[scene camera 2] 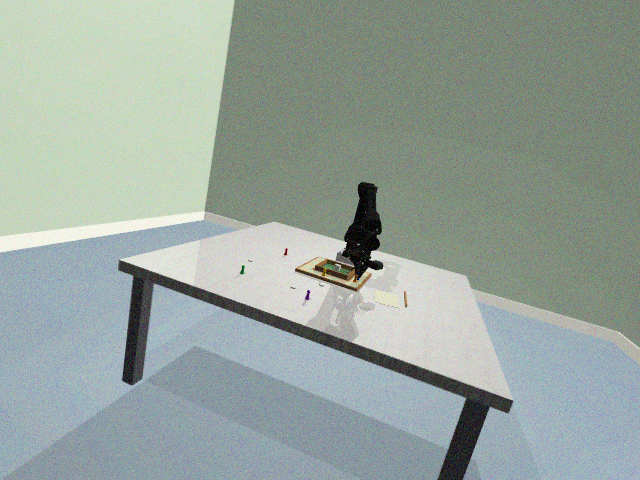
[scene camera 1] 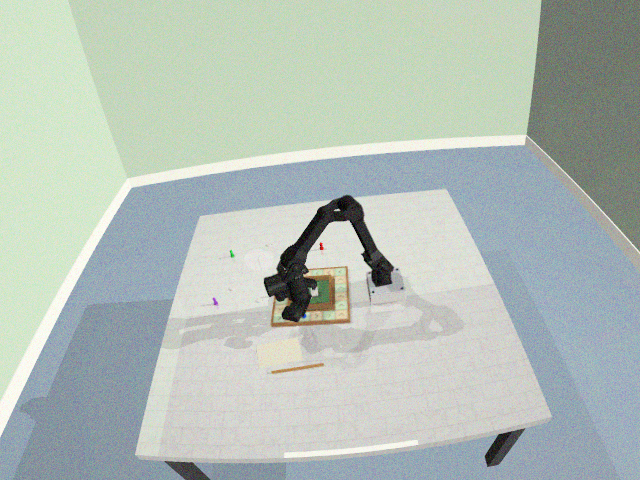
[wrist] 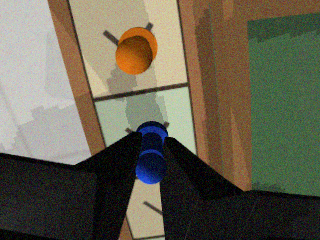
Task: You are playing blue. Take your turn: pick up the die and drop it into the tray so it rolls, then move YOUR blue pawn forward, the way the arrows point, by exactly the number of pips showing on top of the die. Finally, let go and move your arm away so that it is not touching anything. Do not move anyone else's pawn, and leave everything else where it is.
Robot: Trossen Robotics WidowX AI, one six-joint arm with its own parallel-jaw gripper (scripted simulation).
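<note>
My gripper is in sight, carrying a blue pawn, and the wrist view has the gripper too. There's also an orange pawn to be seen, along with a pale card and a green tray.
</note>
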